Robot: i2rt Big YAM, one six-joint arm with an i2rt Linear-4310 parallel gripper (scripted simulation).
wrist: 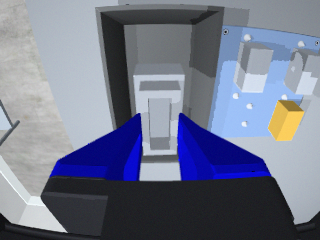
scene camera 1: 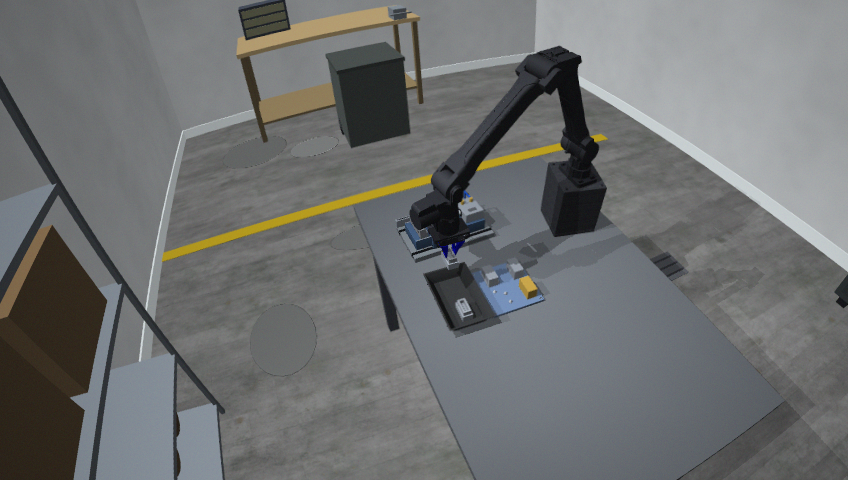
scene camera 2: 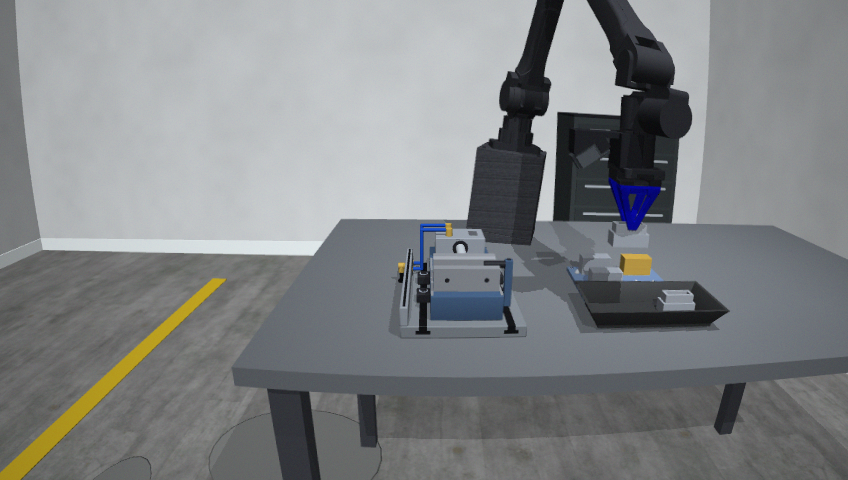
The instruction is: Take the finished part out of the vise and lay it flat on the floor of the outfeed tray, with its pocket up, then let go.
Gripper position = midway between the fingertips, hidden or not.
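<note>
My gripper (scene camera 2: 629,227) (wrist: 159,120) (scene camera 1: 449,255) is visible, as are a yellow block (wrist: 287,115) and a blue vise (scene camera 2: 485,305).
</note>
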